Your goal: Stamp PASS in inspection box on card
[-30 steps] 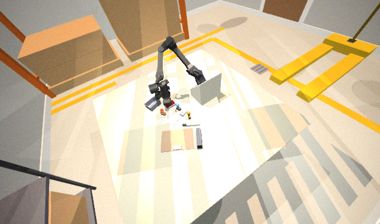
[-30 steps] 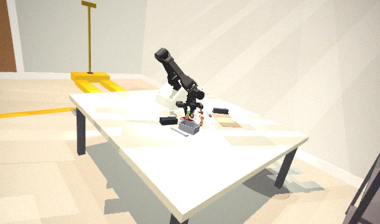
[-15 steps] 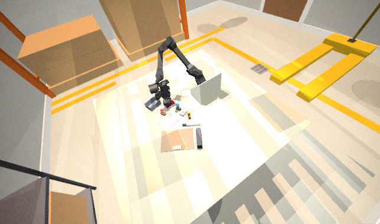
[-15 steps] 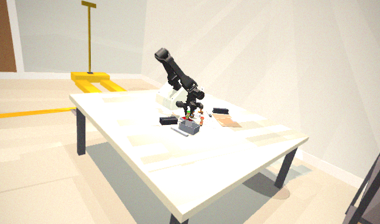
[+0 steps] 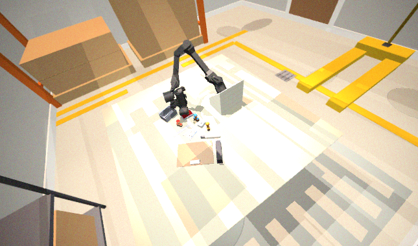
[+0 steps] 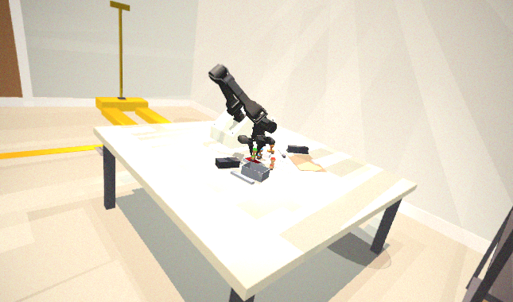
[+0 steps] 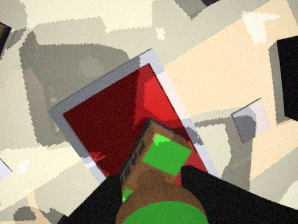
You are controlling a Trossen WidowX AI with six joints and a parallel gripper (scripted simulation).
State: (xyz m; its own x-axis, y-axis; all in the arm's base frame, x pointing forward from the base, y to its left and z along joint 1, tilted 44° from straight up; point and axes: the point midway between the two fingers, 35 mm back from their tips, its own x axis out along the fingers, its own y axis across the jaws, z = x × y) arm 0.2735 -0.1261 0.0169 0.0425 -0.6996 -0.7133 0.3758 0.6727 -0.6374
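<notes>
The red ink pad lies 4 cm below my gripper tip. The rest, counted from my gripper tip: blue stamp 8 cm to the left, 4 cm behind, 2 cm below; red stamp 9 cm ahead, 5 cm to the left, 2 cm below; green stamp right at my gripper tip.
</notes>
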